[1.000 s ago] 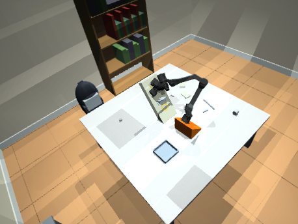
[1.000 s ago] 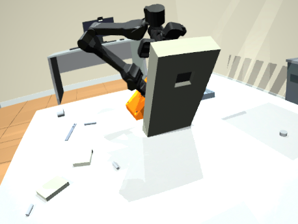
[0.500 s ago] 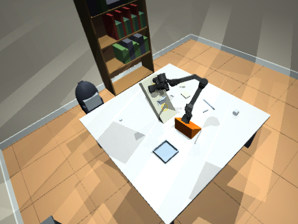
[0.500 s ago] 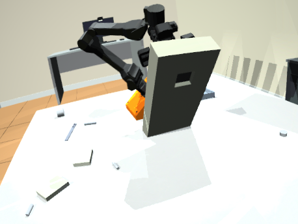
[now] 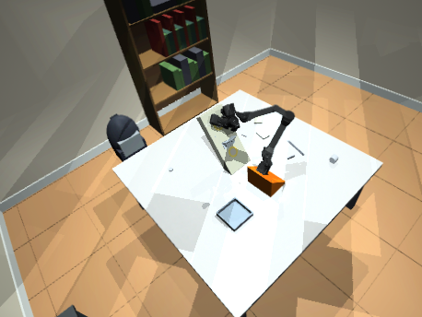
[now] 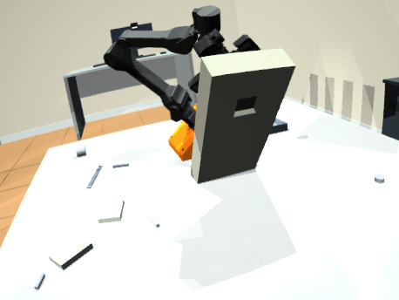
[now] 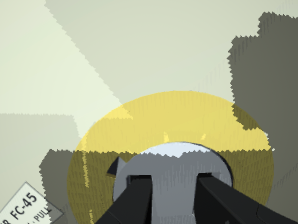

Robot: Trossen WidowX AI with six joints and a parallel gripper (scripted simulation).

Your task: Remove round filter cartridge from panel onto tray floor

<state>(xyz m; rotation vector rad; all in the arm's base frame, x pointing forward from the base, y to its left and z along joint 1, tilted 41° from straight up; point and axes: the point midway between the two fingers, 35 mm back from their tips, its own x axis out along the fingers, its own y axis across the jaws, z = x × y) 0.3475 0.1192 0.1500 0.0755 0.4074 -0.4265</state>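
Now: the round grey filter cartridge 1 cm below my gripper tip and 1 cm ahead of it. From my gripper tip the other things lie so: blue-grey tray 42 cm behind, 29 cm to the left, 26 cm below; then service panel 8 cm below, 4 cm behind.
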